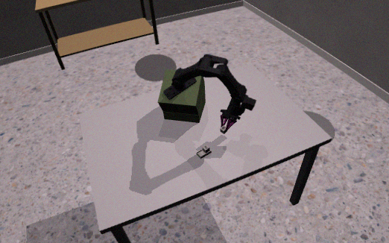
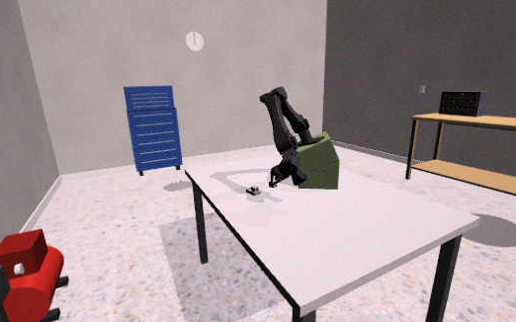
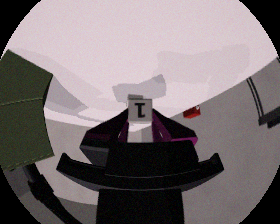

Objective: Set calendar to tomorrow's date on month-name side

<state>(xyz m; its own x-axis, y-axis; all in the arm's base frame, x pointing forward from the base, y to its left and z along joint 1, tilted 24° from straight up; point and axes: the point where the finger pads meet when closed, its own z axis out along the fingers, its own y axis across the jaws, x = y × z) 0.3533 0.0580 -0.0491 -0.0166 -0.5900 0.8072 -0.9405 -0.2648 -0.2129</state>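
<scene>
Right now my hand is 10 mm to the left of the white cube and 10 mm above it. From my hand the other things lie so: calendar tray: 10 mm ahead, 150 mm to the right, 90 mm below.
</scene>
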